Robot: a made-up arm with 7 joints.
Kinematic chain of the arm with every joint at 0, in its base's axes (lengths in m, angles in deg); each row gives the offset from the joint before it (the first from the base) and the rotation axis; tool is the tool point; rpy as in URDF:
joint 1: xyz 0 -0.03 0.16 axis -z
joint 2: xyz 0.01 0 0.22 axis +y
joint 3: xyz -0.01 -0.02 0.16 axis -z
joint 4: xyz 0 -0.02 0.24 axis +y
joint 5: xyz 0 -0.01 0.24 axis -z
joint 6: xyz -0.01 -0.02 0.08 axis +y
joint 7: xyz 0 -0.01 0.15 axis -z
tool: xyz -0.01 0.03 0 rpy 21.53 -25.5 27.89
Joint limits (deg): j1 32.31..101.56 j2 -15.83..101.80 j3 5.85..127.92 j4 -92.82..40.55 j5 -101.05..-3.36 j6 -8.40..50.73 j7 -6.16..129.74
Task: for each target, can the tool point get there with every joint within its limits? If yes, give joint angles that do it. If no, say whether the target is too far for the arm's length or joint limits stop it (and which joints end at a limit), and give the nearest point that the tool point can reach.
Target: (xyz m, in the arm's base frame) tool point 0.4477 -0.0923 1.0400
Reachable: yes | joints 44.84 30.86 82.83 -49.06 -52.96 21.35 112.32
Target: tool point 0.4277 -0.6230 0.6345
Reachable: yes | joints 78.56 60.39 103.59 -50.88 -77.10 25.52 42.04
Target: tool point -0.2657 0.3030 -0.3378
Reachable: no: joint limits stop it (at a limit: joint 1, joint 2, joint 3, joint 4, joint 5, joint 6) | nearest point 0.3867 0.0221 0.0104 | short by 0.791 m
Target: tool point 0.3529 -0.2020 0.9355
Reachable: yes | joints 95.46 0.79 102.84 -76.02 -51.64 39.47 27.08
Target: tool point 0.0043 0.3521 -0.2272
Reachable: no: joint limits stop it (at a limit: joint 1, joint 2, joint 3, joint 4, joint 5) | nearest point 0.3954 0.0360 0.0110 | short by 0.556 m
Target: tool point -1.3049 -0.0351 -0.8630
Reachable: no: too far | nearest point -0.3947 -0.5445 0.0190 | short by 1.366 m
